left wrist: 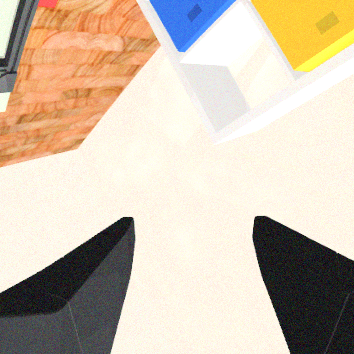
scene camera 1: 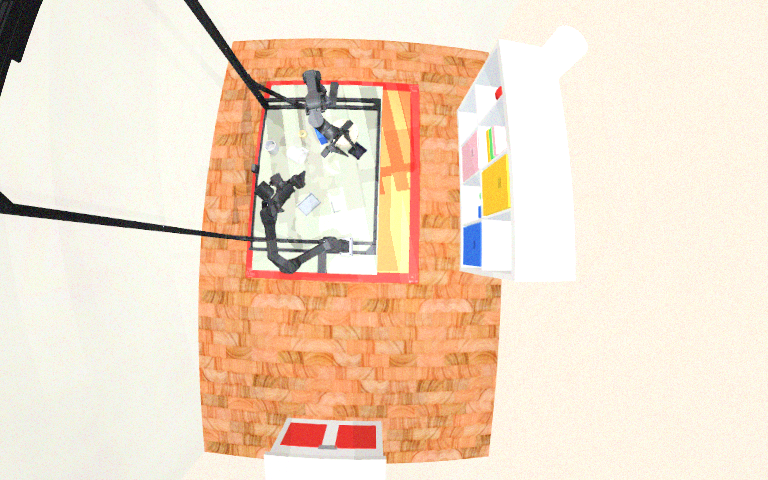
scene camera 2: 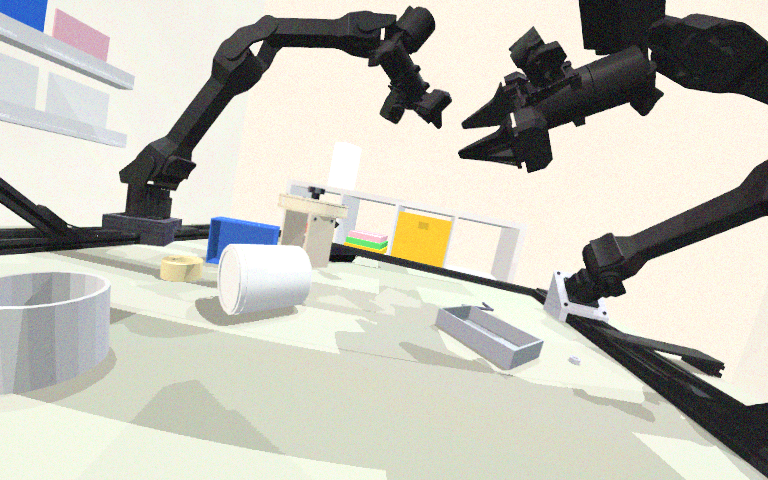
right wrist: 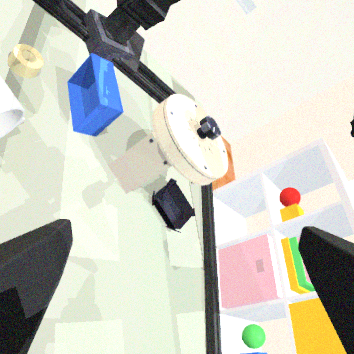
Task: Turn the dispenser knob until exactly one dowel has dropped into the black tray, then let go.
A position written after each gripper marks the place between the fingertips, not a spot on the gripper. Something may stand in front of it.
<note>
The right gripper [scene camera 2: 460, 139] is open, with nothing in its grasp. Also in view: a grey tray [scene camera 2: 509, 346]. A white cylinder [scene camera 2: 251, 278], a tape roll [scene camera 2: 179, 268] and a blue bin [scene camera 2: 223, 231] rest on the table. Also in view: the left gripper [scene camera 2: 434, 125].
The blue bin shows as well in the right wrist view [right wrist: 94, 99]. The tape roll shows as well in the right wrist view [right wrist: 28, 61]. The left gripper shows as well in the left wrist view [left wrist: 193, 226]. The left wrist view misses the white cylinder: it is out of frame. The left wrist view does not show the grey tray: it is out of frame.
</note>
